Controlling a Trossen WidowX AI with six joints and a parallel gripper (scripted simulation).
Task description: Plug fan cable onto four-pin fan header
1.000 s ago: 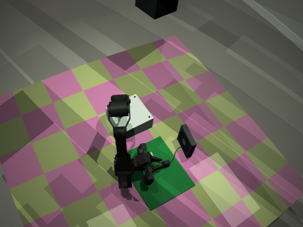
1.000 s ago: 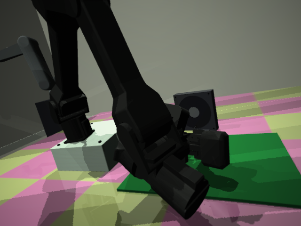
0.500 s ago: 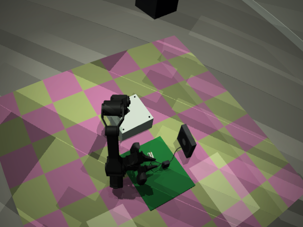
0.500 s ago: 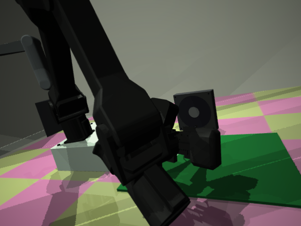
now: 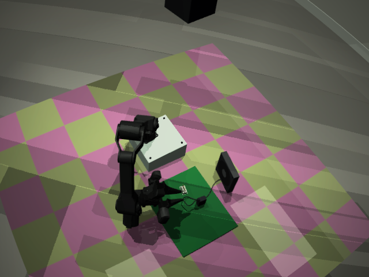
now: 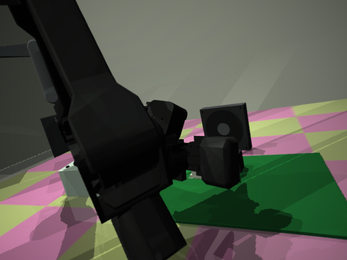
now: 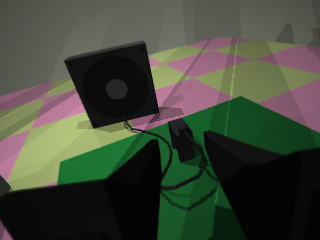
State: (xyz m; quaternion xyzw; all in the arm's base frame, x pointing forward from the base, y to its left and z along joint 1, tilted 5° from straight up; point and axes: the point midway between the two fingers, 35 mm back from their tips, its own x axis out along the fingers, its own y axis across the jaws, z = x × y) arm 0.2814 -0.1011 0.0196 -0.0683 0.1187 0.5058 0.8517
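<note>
Right now my gripper tip is 7 cm to the right of the dark fan plug, 6 cm above it and 4 cm short of it. Round my gripper tip: green board (10 cm below, 3 cm ahead, 2 cm to the left); black square fan (20 cm to the left, 3 cm below, 2 cm ahead).
</note>
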